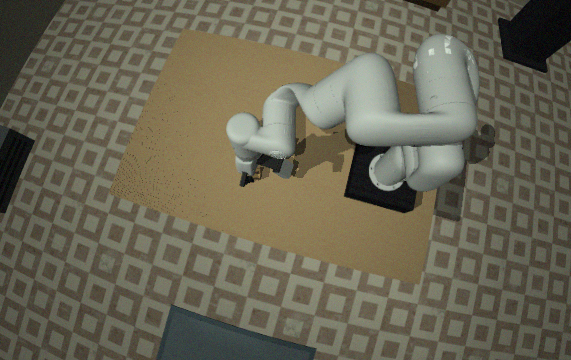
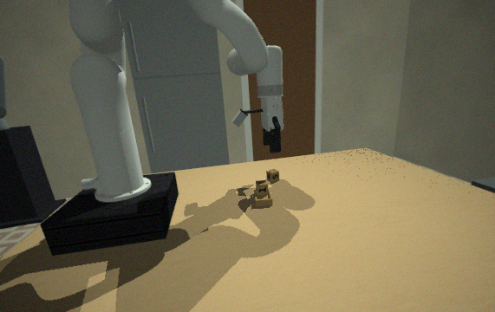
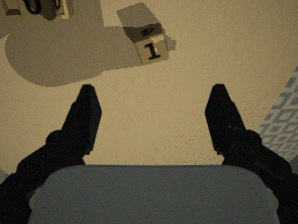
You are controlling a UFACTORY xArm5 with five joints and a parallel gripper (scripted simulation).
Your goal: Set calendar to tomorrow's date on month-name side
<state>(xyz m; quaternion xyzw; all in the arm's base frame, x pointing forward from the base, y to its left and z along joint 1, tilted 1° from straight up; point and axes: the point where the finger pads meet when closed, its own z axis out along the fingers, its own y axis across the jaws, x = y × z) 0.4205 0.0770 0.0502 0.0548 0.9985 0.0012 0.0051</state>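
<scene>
The wooden date cube is 10 cm below my hand. Round my hand: wooden calendar tray (7 cm behind, 12 cm to the right, 11 cm below).
</scene>
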